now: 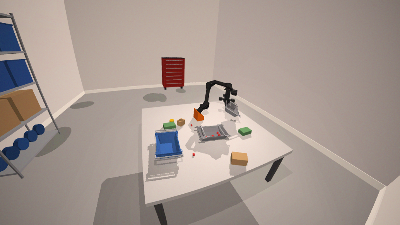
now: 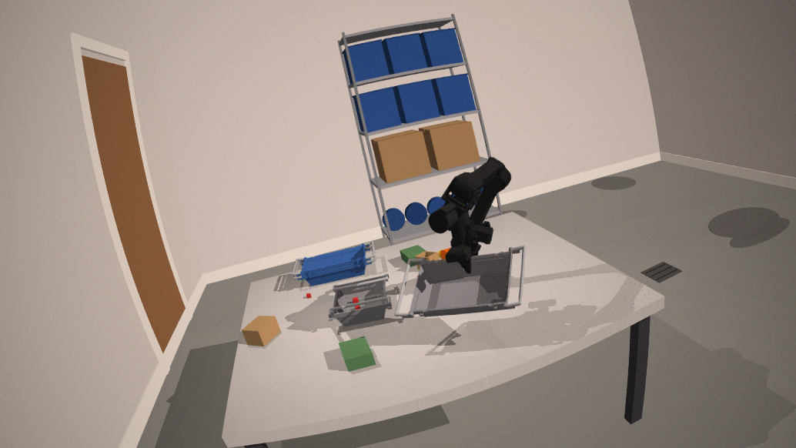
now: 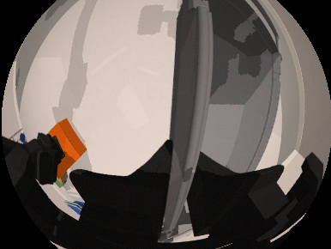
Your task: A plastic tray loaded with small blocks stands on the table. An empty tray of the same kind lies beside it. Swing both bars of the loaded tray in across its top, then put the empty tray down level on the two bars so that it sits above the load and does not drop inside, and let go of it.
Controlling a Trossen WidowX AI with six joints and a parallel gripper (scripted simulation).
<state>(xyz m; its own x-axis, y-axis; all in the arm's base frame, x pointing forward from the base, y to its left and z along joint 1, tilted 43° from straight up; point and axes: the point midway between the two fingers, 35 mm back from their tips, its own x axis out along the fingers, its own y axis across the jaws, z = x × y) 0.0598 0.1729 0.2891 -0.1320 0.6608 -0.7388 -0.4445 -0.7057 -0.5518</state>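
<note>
Right now the grey plastic tray is 4 cm ahead of my gripper tip and 7 cm to the left of it. Round my gripper tip: red cube: 53 cm ahead, 54 cm to the right, 15 cm below.
</note>
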